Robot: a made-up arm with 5 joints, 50 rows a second.
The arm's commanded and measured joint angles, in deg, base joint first. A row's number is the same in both.
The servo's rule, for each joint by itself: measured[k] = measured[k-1] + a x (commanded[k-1-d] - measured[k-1]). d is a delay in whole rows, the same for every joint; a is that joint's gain. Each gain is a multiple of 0.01, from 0.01 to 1. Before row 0 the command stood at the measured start. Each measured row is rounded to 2 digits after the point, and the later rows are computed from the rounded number. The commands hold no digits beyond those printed.
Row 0, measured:
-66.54 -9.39 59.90 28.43 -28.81
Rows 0 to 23, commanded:
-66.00 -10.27 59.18 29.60 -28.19
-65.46 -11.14 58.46 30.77 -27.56
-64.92 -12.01 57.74 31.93 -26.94
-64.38 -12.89 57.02 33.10 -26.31
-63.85 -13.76 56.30 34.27 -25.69
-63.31 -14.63 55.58 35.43 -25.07
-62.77 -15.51 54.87 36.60 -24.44
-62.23 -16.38 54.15 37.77 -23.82
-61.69 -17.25 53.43 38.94 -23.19
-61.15 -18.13 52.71 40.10 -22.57
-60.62 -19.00 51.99 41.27 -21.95
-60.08 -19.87 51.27 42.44 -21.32
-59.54 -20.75 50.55 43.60 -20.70
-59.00 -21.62 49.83 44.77 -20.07
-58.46 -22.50 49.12 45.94 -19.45
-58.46 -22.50 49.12 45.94 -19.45
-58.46 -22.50 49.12 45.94 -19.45
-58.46 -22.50 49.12 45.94 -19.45
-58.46 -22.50 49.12 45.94 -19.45
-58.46 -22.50 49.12 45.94 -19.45
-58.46 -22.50 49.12 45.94 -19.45
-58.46 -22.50 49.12 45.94 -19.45
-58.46 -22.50 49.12 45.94 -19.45
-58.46 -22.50 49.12 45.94 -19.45
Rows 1 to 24, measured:
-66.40 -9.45 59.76 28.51 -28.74
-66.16 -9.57 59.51 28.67 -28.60
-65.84 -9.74 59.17 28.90 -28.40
-65.46 -9.96 58.76 29.19 -28.15
-65.04 -10.23 58.29 29.55 -27.85
-64.59 -10.54 57.78 29.96 -27.52
-64.12 -10.89 57.23 30.42 -27.15
-63.63 -11.27 56.64 30.93 -26.75
-63.13 -11.69 56.03 31.49 -26.32
-62.62 -12.14 55.40 32.09 -25.87
-62.10 -12.62 54.75 32.73 -25.40
-61.57 -13.13 54.09 33.41 -24.91
-61.04 -13.66 53.42 34.12 -24.40
-60.51 -14.22 52.74 34.87 -23.88
-59.98 -14.80 52.05 35.64 -23.35
-59.58 -15.34 51.49 36.36 -22.88
-59.29 -15.84 51.04 37.03 -22.47
-59.07 -16.31 50.68 37.65 -22.11
-58.91 -16.74 50.38 38.23 -21.79
-58.79 -17.14 50.14 38.77 -21.51
-58.70 -17.52 49.95 39.27 -21.26
-58.64 -17.87 49.79 39.74 -21.04
-58.59 -18.19 49.66 40.17 -20.85
-58.56 -18.49 49.56 40.57 -20.68
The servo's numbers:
d 0
a 0.26 0.07 0.19 0.07 0.12

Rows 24 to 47, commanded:
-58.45 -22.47 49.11 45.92 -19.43
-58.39 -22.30 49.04 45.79 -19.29
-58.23 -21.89 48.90 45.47 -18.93
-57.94 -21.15 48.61 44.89 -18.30
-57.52 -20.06 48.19 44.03 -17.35
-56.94 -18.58 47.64 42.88 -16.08
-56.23 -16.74 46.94 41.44 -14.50
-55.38 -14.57 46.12 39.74 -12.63
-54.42 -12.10 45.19 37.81 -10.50
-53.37 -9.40 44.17 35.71 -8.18
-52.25 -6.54 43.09 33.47 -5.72
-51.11 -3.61 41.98 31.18 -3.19
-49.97 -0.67 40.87 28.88 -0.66
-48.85 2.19 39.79 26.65 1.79
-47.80 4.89 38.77 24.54 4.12
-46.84 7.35 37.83 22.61 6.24
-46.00 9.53 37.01 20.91 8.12
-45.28 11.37 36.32 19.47 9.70
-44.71 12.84 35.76 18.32 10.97
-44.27 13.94 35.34 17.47 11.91
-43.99 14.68 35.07 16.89 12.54
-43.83 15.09 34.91 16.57 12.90
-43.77 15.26 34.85 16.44 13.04
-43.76 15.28 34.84 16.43 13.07
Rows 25 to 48, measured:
-58.53 -18.77 49.47 40.94 -20.53
-58.49 -19.02 49.39 41.28 -20.38
-58.42 -19.22 49.30 41.57 -20.21
-58.30 -19.36 49.17 41.80 -19.98
-58.10 -19.41 48.98 41.96 -19.66
-57.80 -19.35 48.73 42.02 -19.23
-57.39 -19.17 48.39 41.98 -18.66
-56.87 -18.85 47.96 41.82 -17.94
-56.23 -18.38 47.43 41.54 -17.05
-55.49 -17.75 46.81 41.13 -15.99
-54.65 -16.97 46.10 40.59 -14.76
-53.73 -16.03 45.32 39.93 -13.37
-52.75 -14.95 44.47 39.16 -11.84
-51.74 -13.75 43.58 38.28 -10.20
-50.72 -12.45 42.67 37.32 -8.48
-49.71 -11.06 41.75 36.29 -6.71
-48.75 -9.62 40.85 35.21 -4.93
-47.85 -8.15 39.99 34.11 -3.17
-47.03 -6.68 39.19 33.00 -1.47
-46.31 -5.24 38.46 31.91 0.14
-45.71 -3.85 37.82 30.86 1.63
-45.22 -2.52 37.27 29.86 2.98
-44.84 -1.28 36.81 28.92 4.19
-44.56 -0.12 36.44 28.05 5.26

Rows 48 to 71, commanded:
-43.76 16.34 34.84 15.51 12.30
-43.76 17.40 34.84 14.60 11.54
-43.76 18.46 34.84 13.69 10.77
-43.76 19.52 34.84 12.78 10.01
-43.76 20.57 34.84 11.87 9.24
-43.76 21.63 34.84 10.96 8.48
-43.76 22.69 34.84 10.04 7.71
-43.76 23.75 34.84 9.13 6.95
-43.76 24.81 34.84 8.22 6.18
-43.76 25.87 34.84 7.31 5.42
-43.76 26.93 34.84 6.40 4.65
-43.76 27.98 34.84 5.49 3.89
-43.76 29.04 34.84 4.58 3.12
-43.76 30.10 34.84 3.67 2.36
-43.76 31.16 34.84 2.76 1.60
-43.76 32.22 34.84 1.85 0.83
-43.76 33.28 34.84 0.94 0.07
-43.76 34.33 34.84 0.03 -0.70
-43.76 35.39 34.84 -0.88 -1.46
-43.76 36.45 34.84 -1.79 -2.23
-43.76 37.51 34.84 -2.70 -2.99
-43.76 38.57 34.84 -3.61 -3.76
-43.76 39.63 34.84 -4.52 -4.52
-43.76 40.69 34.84 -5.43 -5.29
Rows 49 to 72, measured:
-44.35 1.03 36.14 27.17 6.10
-44.20 2.18 35.89 26.29 6.75
-44.09 3.32 35.69 25.41 7.23
-44.00 4.45 35.53 24.53 7.56
-43.94 5.58 35.40 23.64 7.76
-43.89 6.70 35.29 22.75 7.85
-43.86 7.82 35.20 21.86 7.83
-43.83 8.94 35.13 20.97 7.72
-43.81 10.05 35.07 20.08 7.54
-43.80 11.16 35.03 19.19 7.29
-43.79 12.26 34.99 18.29 6.97
-43.78 13.36 34.96 17.39 6.60
-43.77 14.46 34.94 16.49 6.18
-43.77 15.55 34.92 15.59 5.72
-43.77 16.64 34.90 14.69 5.23
-43.77 17.73 34.89 13.79 4.70
-43.77 18.82 34.88 12.89 4.14
-43.77 19.91 34.87 11.99 3.56
-43.77 20.99 34.86 11.09 2.96
-43.77 22.07 34.86 10.19 2.34
-43.77 23.15 34.86 9.29 1.70
-43.77 24.23 34.86 8.39 1.04
-43.77 25.31 34.86 7.49 0.37
-43.77 26.39 34.86 6.59 -0.31

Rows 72 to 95, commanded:
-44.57 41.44 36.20 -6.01 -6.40
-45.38 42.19 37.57 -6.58 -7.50
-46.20 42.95 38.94 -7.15 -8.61
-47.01 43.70 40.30 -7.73 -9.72
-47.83 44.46 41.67 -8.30 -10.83
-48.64 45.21 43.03 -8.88 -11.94
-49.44 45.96 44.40 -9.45 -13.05
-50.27 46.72 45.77 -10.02 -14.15
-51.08 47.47 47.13 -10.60 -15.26
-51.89 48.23 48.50 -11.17 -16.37
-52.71 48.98 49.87 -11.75 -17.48
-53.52 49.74 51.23 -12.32 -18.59
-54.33 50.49 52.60 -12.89 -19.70
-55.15 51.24 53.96 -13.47 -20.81
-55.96 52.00 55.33 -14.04 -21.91
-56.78 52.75 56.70 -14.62 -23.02
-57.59 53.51 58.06 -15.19 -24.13
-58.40 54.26 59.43 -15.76 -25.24
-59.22 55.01 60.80 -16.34 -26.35
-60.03 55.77 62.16 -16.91 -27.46
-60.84 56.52 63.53 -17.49 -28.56
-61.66 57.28 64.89 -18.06 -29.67
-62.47 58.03 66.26 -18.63 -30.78
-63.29 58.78 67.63 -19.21 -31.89
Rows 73 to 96, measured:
-43.98 27.44 35.11 5.71 -1.04
-44.34 28.47 35.58 4.85 -1.82
-44.82 29.48 36.22 4.01 -2.63
-45.39 30.48 37.00 3.19 -3.48
-46.02 31.46 37.89 2.39 -4.36
-46.70 32.42 38.87 1.60 -5.27
-47.41 33.37 39.92 0.83 -6.20
-48.15 34.30 41.03 0.07 -7.15
-48.91 35.22 42.19 -0.68 -8.12
-49.68 36.13 43.39 -1.41 -9.11
-50.47 37.03 44.62 -2.13 -10.11
-51.26 37.92 45.88 -2.84 -11.13
-52.06 38.80 47.16 -3.54 -12.16
-52.86 39.67 48.45 -4.24 -13.20
-53.67 40.53 49.76 -4.93 -14.25
-54.48 41.39 51.08 -5.61 -15.30
-55.29 42.24 52.41 -6.28 -16.36
-56.10 43.08 53.74 -6.94 -17.43
-56.91 43.92 55.08 -7.60 -18.50
-57.72 44.75 56.43 -8.25 -19.58
-58.53 45.57 57.78 -8.90 -20.66
-59.34 46.39 59.13 -9.54 -21.74
-60.15 47.20 60.48 -10.18 -22.82
-60.97 48.01 61.84 -10.81 -23.91

